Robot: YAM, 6 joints.
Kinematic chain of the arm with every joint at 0, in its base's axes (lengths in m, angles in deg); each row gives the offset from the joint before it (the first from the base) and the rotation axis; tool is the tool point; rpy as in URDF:
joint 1: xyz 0 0 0.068 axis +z
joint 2: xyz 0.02 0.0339 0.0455 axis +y
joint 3: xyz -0.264 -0.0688 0 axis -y
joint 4: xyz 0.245 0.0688 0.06 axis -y
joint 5: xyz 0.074 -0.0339 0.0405 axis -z
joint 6: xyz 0.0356 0 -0.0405 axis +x
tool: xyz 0 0 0 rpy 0 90 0
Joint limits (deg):
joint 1: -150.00..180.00
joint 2: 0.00..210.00
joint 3: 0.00..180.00
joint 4: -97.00..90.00
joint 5: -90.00..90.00
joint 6: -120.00..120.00
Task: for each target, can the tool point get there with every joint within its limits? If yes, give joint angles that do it. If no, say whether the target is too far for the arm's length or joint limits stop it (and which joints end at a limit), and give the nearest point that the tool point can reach.
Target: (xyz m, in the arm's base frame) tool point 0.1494 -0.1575 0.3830
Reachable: yes | joints -51.36 58.94 40.08 57.84 -31.02 -90.52
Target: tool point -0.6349 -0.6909 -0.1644
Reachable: no: too far | nearest point -0.4188 -0.4558 -0.0678 | short by 0.334 m
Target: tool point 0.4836 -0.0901 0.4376
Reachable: yes | joints -7.68 133.97 160.43 -43.25 43.94 -51.66
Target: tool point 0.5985 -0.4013 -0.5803
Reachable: no: too far | nearest point 0.3998 -0.2681 -0.2956 | short by 0.372 m
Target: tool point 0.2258 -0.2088 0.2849
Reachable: yes | joints -36.37 81.74 53.66 8.97 74.05 30.29
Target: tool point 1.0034 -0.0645 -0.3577
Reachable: no: too far | nearest point 0.5834 -0.0375 -0.1565 | short by 0.466 m
